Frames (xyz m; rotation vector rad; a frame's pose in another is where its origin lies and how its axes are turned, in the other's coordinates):
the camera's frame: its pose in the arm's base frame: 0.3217 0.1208 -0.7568 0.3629 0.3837 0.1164
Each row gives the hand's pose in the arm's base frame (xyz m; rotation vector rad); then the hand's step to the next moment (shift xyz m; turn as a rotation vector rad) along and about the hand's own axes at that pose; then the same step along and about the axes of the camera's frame.
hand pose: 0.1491 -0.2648 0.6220 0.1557 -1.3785 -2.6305
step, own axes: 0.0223 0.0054 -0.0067 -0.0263 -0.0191 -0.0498
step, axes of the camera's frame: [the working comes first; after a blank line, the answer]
step, axes of the arm's base frame: -0.0202 -0.0128 0.0003 0.0323 -0.0243 -0.0436

-0.0210 -0.0109 -0.0034 0.0405 -0.0400 -0.0173
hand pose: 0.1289 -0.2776 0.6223 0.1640 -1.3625 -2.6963
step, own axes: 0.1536 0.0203 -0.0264 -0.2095 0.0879 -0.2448
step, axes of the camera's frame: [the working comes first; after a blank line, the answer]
step, axes of the arm's base frame: -0.1466 -0.0562 -0.0060 0.2480 -0.2142 -0.0643

-0.1431 -0.0482 -0.0435 0.2124 -0.2333 0.1095
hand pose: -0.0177 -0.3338 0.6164 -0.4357 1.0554 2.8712
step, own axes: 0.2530 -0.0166 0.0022 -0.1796 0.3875 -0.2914
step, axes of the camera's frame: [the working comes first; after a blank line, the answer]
step, axes of the arm's base frame: -0.2408 0.0019 -0.0795 0.1875 -0.4749 0.0813

-0.1941 -0.0171 -0.1622 0.0599 -0.4194 0.2963
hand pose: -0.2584 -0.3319 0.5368 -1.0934 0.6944 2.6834
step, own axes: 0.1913 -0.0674 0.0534 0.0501 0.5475 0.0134
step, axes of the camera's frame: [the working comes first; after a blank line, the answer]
step, axes of the arm's base frame: -0.1494 0.0799 -0.1236 -0.2169 -0.4761 0.1695

-0.0808 0.0353 -0.1903 -0.3434 -0.3708 0.2169
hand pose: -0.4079 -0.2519 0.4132 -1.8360 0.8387 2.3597
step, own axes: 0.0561 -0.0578 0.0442 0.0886 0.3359 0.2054
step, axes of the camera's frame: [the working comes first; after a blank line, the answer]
step, axes of the arm's base frame: -0.0361 0.0521 -0.0666 -0.3256 -0.2238 0.0820

-0.0010 0.0255 -0.0883 -0.3684 -0.1639 0.0177
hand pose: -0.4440 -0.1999 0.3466 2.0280 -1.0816 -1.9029
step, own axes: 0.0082 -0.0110 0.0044 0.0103 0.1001 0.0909
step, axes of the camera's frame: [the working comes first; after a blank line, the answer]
step, axes of the arm's base frame: -0.0003 0.0047 -0.0136 -0.1232 -0.0467 0.0321

0.0052 -0.0006 -0.0134 -0.1329 -0.0264 -0.0047
